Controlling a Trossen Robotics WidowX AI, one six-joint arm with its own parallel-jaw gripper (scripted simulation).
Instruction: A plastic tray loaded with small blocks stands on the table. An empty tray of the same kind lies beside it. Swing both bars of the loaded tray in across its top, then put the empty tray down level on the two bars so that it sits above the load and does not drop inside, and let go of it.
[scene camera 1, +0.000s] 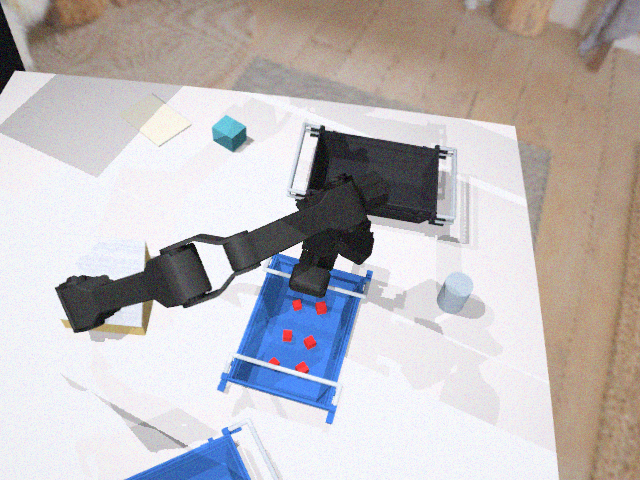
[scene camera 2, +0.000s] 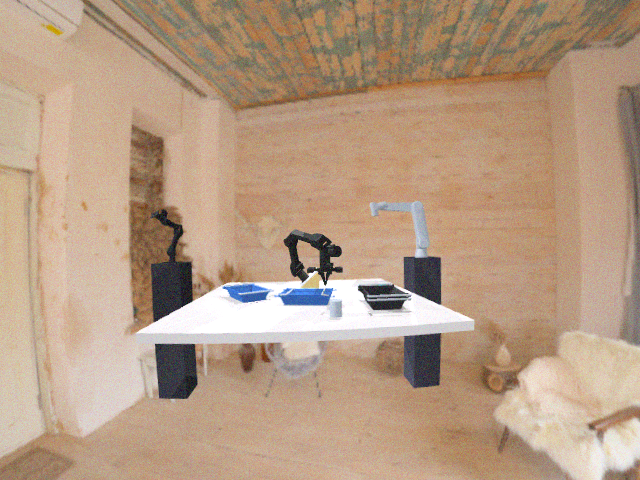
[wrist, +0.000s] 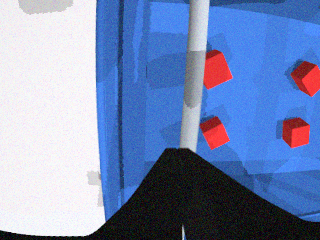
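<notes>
The gripper (scene camera 1: 317, 271) (wrist: 175, 159) is shut and holds nothing. There's a grey cylinder (scene camera 1: 457, 287), and in the wrist view the grey cylinder is out of frame. There's a teal cube (scene camera 1: 228, 132) too, and in the wrist view the teal cube is out of frame.
</notes>
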